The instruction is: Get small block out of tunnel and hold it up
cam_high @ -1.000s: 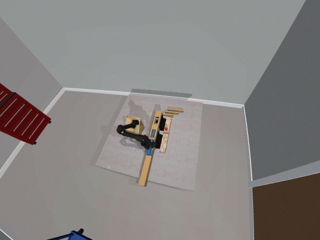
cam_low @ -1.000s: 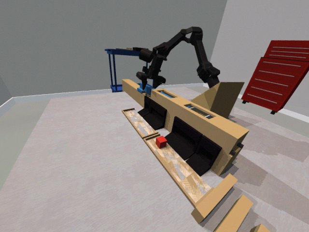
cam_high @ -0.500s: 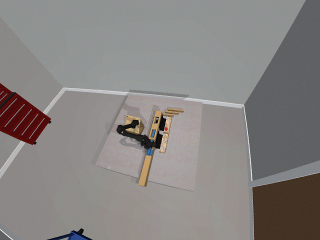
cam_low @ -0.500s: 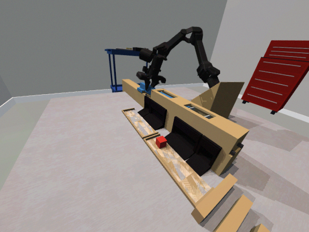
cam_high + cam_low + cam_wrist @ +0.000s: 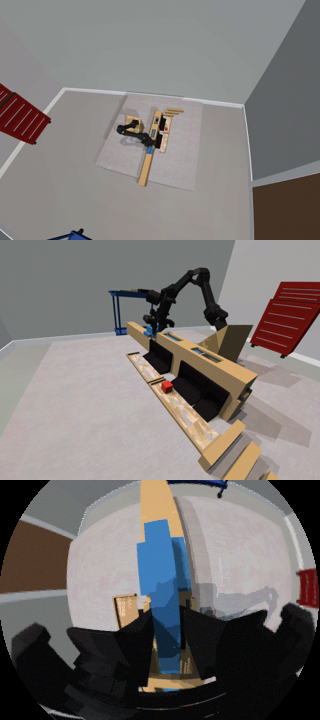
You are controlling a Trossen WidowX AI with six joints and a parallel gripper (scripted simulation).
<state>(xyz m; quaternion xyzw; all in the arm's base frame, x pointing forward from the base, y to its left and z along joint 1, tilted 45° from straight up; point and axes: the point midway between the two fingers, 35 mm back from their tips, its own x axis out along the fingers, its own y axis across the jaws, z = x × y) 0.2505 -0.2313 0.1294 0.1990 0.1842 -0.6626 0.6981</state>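
Now: gripper tip 20 mm short of the tan covered tunnel, 60 mm to the right of it and 50 mm above it.
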